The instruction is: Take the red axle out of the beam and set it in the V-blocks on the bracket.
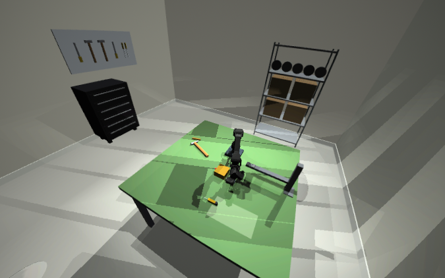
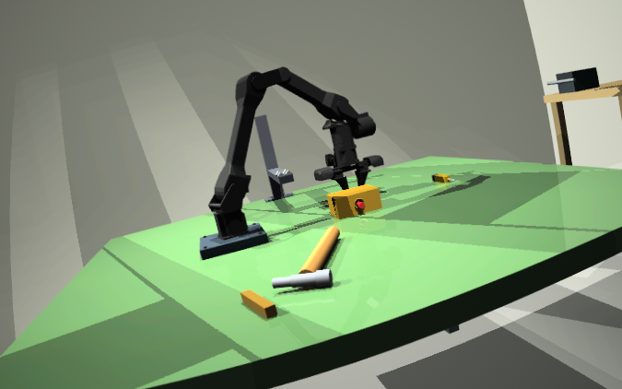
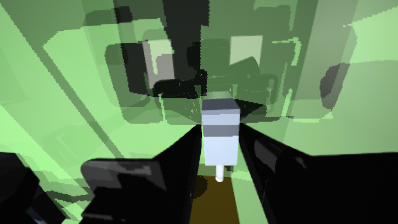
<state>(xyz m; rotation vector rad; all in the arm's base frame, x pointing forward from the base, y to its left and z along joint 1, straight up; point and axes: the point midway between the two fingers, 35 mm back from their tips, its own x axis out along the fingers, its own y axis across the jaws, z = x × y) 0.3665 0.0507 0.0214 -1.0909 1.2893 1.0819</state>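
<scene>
The small grey block lies 2 cm to the right of my gripper tip. The rest, counted from my gripper tip: orange beam 6 cm behind, 11 cm to the right, 2 cm above; small wooden block 46 cm behind, 52 cm to the right; screwdriver 23 cm ahead, 11 cm to the right.
</scene>
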